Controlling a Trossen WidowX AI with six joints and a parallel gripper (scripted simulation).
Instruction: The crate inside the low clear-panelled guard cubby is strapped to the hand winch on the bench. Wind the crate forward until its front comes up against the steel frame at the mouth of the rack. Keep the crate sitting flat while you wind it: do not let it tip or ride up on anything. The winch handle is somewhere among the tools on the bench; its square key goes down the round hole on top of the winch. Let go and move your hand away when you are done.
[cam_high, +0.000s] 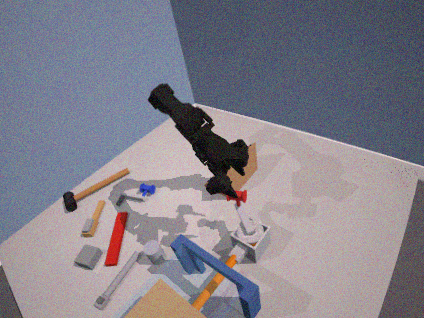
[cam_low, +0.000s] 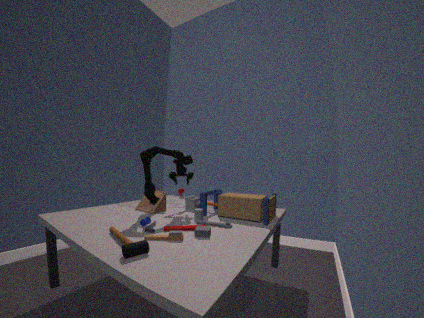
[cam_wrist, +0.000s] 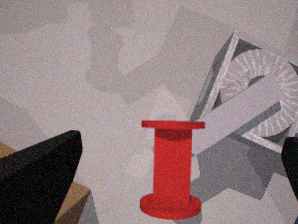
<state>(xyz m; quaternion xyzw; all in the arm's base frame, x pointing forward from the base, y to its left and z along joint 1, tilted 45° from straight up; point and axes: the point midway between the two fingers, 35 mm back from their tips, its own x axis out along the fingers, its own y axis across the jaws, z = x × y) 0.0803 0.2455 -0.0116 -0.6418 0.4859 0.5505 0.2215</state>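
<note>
Now: the red knob 10 mm ahead of my gripper tip, 20 mm to the right of it and 70 mm below it. The rest, counted from my gripper tip: winch handle (20 mm ahead, 20 mm to the left, 90 mm below); then grey winch (40 mm ahead, 60 mm to the left, 170 mm below); then blue steel frame (210 mm ahead, 90 mm to the left, 90 mm below).
</note>
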